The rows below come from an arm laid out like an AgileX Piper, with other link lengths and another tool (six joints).
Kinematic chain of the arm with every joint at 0, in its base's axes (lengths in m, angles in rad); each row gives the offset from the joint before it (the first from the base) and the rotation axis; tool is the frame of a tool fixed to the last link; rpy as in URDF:
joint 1: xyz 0 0 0.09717 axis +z
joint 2: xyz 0 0 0 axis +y
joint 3: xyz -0.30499 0 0.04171 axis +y
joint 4: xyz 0.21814 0 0.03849 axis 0.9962 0 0.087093
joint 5: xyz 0 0 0 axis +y
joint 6: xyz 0.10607 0 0.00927 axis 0.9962 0 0.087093
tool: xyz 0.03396 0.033 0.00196 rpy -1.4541 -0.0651 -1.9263
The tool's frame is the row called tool.
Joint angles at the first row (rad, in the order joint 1, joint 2, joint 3, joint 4, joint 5, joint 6):
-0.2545 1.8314 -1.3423 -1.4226 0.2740 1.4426
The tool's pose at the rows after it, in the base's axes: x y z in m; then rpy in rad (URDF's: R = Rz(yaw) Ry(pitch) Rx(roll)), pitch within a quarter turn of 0, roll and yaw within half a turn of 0:
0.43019, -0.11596, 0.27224, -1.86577, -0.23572, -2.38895
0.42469, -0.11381, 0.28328, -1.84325, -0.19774, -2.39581
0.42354, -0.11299, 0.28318, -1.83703, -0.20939, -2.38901
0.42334, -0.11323, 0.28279, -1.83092, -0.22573, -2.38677
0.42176, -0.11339, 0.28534, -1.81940, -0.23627, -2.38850
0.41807, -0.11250, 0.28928, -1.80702, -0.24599, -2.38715
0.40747, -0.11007, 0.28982, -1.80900, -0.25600, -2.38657
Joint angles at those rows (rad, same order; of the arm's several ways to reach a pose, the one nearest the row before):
-0.2545 1.7621 -1.2847 -1.6653 0.2589 1.7351
-0.2545 1.7326 -1.2695 -1.7416 0.2565 1.8342
-0.2545 1.7285 -1.2638 -1.7606 0.2540 1.8381
-0.2545 1.7286 -1.2641 -1.7606 0.2562 1.8204
-0.2545 1.7215 -1.2635 -1.7621 0.2602 1.8073
-0.2545 1.7061 -1.2569 -1.7621 0.2606 1.7916
-0.2545 1.6718 -1.2170 -1.7622 0.2629 1.7844

